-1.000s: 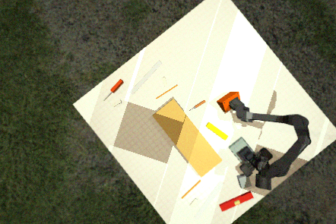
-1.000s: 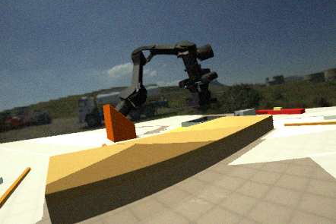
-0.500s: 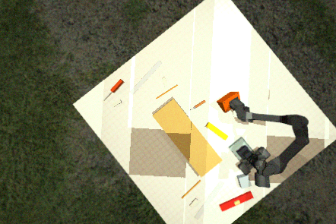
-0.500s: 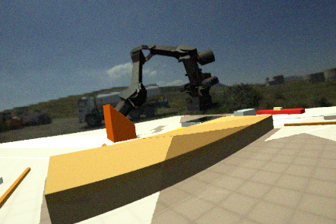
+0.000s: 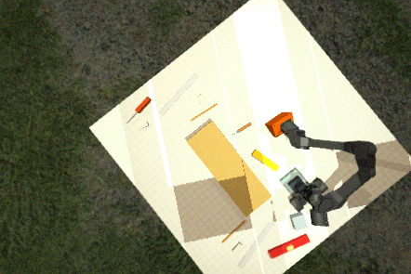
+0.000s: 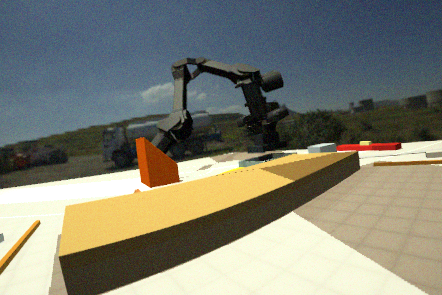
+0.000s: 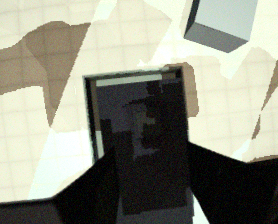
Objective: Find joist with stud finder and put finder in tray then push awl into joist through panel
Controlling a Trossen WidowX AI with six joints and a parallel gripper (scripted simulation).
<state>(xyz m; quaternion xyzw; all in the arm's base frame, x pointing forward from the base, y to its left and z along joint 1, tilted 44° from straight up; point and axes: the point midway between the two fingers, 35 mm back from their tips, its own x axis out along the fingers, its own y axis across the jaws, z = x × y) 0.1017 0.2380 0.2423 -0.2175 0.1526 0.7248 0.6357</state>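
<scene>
The pale teal tray lies 1 cm to the right of my gripper tip and 6 cm below it. Round my gripper tip: yellow bar: 8 cm ahead, 22 cm to the right, 6 cm below; stud finder: 1 cm to the left, 2 cm above; grey block: 9 cm ahead, 15 cm to the left, 5 cm below.
</scene>
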